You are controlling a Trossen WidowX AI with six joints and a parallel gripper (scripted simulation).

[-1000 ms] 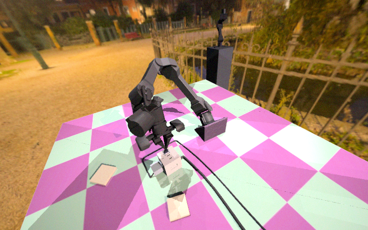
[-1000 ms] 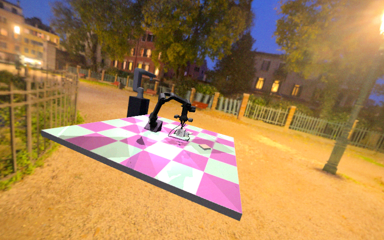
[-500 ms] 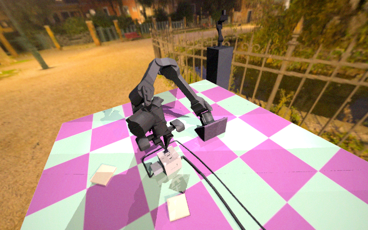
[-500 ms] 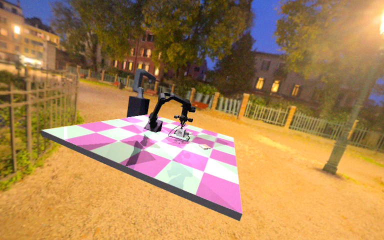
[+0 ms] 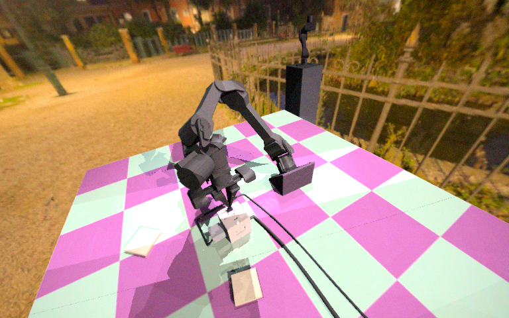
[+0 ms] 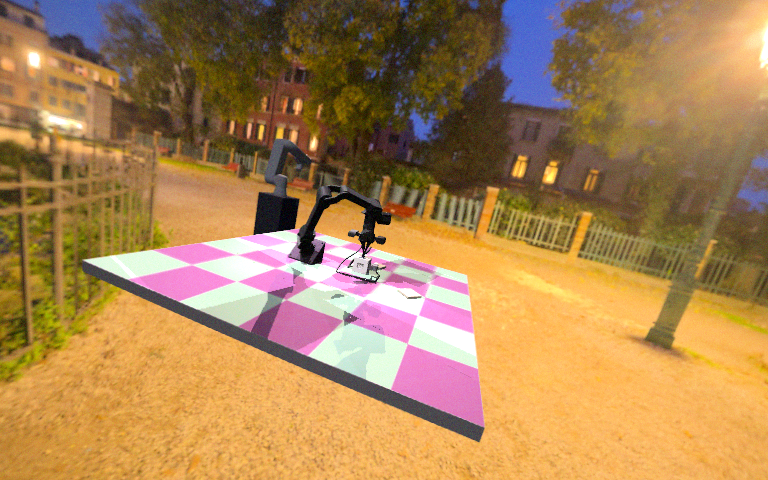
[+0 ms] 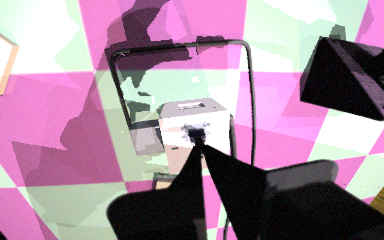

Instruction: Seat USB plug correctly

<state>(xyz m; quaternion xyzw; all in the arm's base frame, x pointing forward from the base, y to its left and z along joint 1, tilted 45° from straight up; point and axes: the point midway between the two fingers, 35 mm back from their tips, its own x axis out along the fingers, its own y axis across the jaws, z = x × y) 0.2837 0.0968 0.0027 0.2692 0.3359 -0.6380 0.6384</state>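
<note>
Right now the dark USB plug is 20 mm below my gripper tip.
</note>
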